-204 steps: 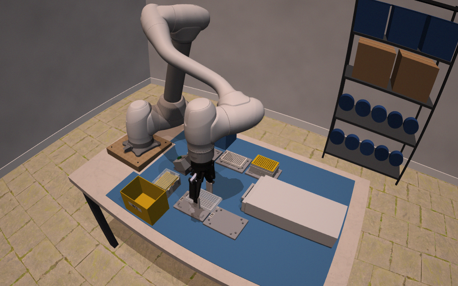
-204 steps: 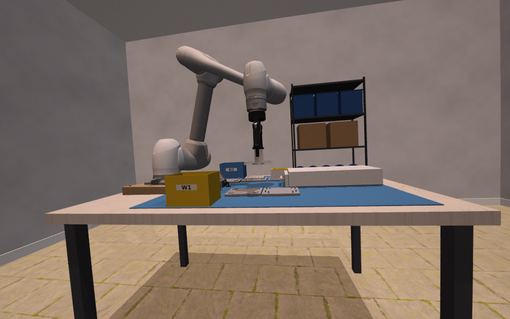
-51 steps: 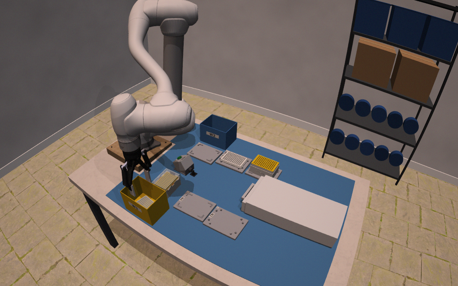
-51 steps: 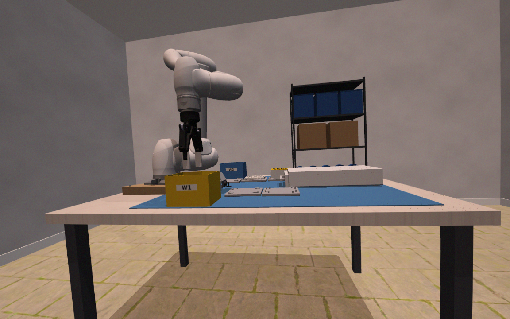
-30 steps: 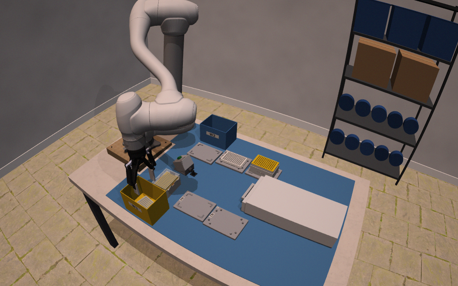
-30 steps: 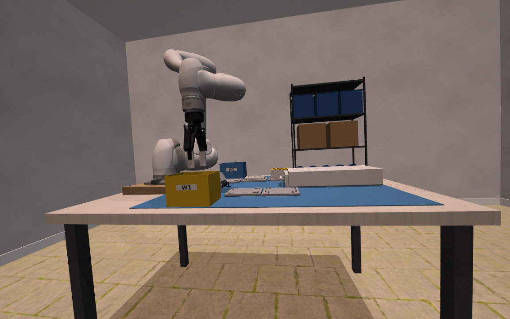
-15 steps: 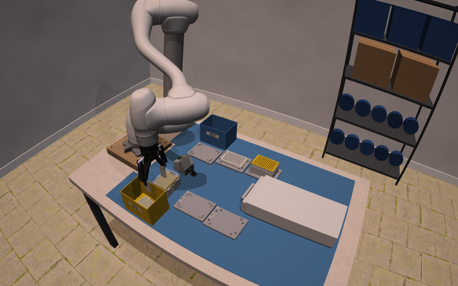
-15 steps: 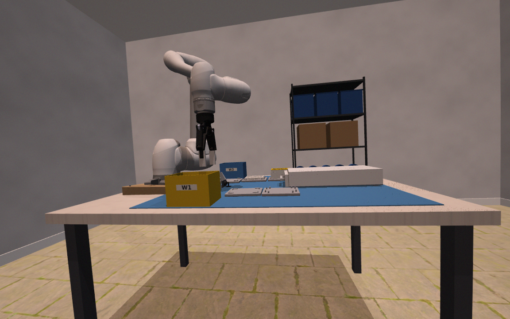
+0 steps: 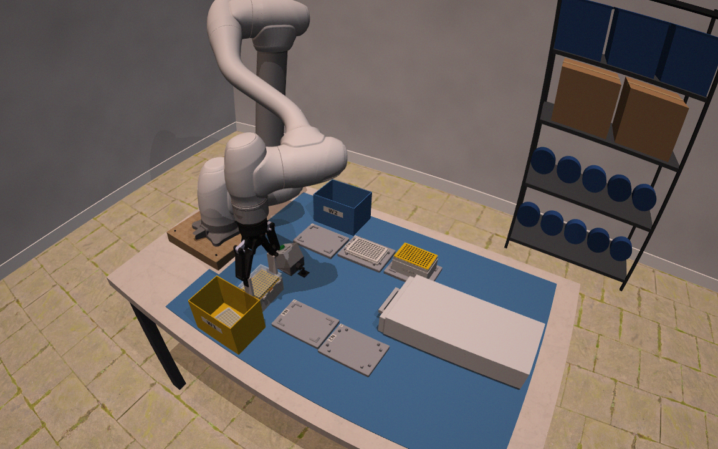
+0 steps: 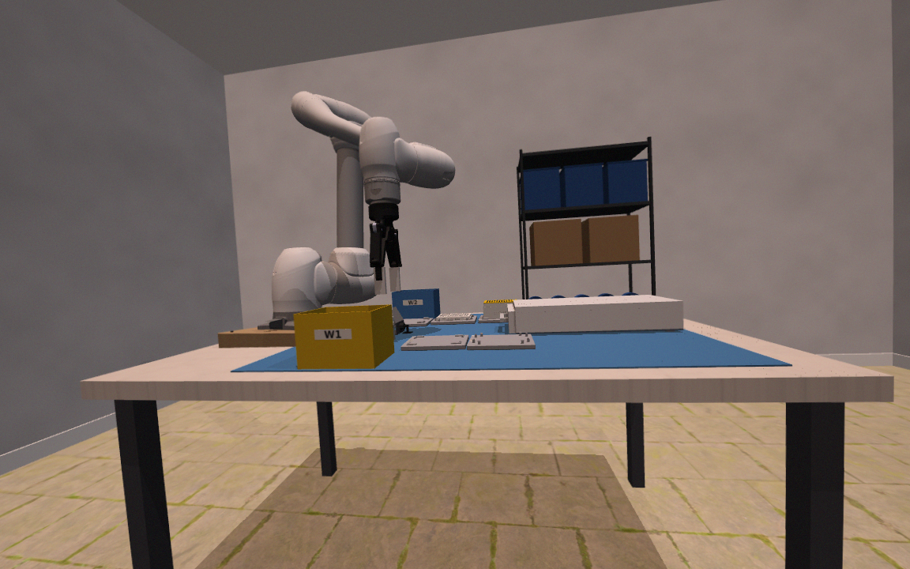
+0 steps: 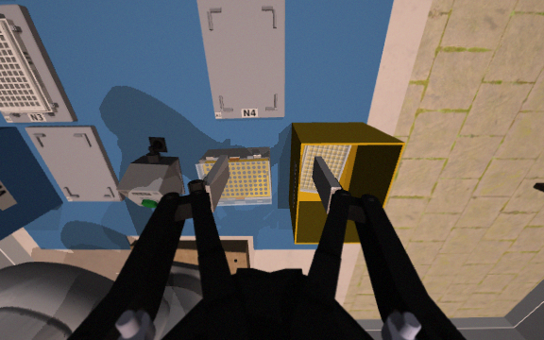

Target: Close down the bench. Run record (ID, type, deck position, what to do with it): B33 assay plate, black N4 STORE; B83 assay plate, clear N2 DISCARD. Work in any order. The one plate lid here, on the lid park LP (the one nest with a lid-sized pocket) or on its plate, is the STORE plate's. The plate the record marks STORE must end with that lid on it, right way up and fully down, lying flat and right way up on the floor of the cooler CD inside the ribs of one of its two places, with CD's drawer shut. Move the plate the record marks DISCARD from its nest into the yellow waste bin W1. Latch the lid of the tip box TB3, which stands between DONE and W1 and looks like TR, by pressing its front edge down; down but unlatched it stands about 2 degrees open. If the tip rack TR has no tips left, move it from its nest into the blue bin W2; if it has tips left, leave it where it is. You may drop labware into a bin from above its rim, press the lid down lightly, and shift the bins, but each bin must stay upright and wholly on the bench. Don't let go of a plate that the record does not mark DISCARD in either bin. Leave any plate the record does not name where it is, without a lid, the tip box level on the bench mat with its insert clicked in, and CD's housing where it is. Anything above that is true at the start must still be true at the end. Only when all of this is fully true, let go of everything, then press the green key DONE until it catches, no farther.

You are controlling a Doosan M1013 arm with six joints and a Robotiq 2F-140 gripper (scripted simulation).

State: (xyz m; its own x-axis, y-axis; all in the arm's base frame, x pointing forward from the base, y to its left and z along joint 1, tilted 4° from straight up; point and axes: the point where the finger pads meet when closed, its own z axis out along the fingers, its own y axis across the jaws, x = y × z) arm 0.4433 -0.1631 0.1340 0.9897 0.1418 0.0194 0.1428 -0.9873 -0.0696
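My hand is 45 cm to the right of the yellow tip rack TR, 21 cm short of it and 12 cm above it. The rest, counted from my hand: nest N4 (16 cm below, 10 cm ahead, 6 cm to the left); then yellow bin W1 (13 cm below, 11 cm to the right, 5 cm behind); then nest N2 (27 cm ahead, 16 cm below, 8 cm to the left).
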